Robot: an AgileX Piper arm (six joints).
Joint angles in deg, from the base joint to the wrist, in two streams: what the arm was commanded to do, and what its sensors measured. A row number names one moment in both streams.
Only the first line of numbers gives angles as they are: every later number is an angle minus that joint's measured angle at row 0.
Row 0, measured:
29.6, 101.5, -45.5, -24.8, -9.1, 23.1
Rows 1 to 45, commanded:
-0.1, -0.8, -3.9, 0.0, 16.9, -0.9
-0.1, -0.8, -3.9, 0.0, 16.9, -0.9
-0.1, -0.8, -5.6, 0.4, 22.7, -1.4
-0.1, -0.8, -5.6, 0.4, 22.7, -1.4
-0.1, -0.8, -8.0, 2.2, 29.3, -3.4
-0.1, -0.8, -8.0, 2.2, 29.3, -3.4
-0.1, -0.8, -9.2, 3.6, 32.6, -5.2
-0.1, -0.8, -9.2, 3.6, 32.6, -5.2
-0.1, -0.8, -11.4, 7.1, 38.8, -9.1
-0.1, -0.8, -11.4, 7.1, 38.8, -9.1
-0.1, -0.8, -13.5, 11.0, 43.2, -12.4
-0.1, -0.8, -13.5, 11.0, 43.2, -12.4
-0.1, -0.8, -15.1, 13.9, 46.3, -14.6
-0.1, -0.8, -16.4, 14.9, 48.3, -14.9
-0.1, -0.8, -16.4, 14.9, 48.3, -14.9
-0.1, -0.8, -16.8, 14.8, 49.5, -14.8
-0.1, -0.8, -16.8, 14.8, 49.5, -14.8
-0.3, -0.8, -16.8, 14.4, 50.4, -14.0
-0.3, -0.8, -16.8, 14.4, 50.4, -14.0
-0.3, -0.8, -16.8, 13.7, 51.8, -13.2
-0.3, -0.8, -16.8, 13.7, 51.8, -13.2
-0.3, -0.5, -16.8, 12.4, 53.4, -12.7
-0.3, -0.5, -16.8, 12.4, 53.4, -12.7
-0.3, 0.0, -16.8, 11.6, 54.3, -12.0
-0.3, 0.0, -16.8, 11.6, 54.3, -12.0
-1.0, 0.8, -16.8, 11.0, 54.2, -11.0
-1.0, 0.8, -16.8, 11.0, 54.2, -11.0
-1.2, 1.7, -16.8, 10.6, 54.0, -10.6
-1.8, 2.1, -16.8, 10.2, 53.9, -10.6
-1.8, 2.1, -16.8, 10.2, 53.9, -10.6
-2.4, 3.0, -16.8, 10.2, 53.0, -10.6
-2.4, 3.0, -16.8, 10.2, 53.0, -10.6
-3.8, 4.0, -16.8, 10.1, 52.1, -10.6
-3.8, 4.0, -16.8, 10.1, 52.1, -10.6
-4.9, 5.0, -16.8, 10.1, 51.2, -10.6
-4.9, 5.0, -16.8, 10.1, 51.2, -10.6
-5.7, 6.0, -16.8, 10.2, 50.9, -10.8
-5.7, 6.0, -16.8, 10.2, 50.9, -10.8
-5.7, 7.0, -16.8, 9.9, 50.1, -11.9
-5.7, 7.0, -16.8, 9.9, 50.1, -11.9
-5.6, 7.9, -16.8, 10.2, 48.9, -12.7
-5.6, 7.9, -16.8, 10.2, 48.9, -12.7
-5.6, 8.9, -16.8, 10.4, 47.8, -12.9
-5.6, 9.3, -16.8, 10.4, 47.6, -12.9
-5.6, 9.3, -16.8, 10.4, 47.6, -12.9
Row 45, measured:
-5.4, 8.1, -16.6, 10.6, 48.9, -12.0
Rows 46 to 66, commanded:
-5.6, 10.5, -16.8, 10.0, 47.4, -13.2
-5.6, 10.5, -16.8, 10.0, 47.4, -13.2
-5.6, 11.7, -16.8, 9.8, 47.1, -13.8
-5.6, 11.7, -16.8, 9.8, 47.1, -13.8
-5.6, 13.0, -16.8, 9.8, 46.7, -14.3
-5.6, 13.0, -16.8, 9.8, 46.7, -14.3
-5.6, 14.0, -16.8, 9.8, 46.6, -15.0
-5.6, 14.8, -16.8, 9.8, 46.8, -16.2
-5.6, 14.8, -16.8, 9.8, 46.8, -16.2
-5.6, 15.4, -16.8, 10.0, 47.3, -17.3
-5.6, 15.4, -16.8, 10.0, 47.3, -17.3
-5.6, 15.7, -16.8, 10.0, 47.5, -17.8
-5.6, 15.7, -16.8, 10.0, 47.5, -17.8
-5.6, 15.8, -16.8, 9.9, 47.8, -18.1
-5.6, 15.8, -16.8, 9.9, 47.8, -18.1
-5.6, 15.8, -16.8, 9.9, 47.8, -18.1
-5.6, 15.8, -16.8, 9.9, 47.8, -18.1
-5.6, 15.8, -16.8, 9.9, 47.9, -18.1
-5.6, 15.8, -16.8, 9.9, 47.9, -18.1
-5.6, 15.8, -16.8, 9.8, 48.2, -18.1
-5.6, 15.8, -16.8, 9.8, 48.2, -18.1
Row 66, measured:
-5.4, 14.1, -17.4, 8.2, 47.8, -17.5
